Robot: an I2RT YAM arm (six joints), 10 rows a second.
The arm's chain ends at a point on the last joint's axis. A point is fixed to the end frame.
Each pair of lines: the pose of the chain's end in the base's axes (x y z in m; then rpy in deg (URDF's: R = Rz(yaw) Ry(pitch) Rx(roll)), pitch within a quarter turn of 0, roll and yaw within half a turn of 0), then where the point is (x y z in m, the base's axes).
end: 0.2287 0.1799 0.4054 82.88 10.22 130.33
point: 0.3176 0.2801 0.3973
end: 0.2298 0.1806 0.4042 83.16 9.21 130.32
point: 0.3186 0.2808 0.3958
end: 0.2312 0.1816 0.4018 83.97 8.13 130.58
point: 0.3196 0.2821 0.3919
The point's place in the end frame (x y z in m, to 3 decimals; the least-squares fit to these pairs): 0.020 -0.021 0.131
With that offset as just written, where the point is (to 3 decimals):
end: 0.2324 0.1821 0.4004 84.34 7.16 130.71
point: 0.320 0.283 0.390
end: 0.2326 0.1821 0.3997 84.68 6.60 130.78
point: 0.321 0.283 0.389
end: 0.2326 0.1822 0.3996 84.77 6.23 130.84
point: 0.320 0.283 0.389
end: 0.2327 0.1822 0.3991 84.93 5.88 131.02
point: 0.320 0.283 0.388
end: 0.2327 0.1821 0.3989 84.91 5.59 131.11
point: 0.320 0.283 0.388
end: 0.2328 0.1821 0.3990 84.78 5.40 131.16
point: 0.320 0.284 0.388
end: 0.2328 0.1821 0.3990 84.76 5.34 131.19
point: 0.320 0.284 0.388
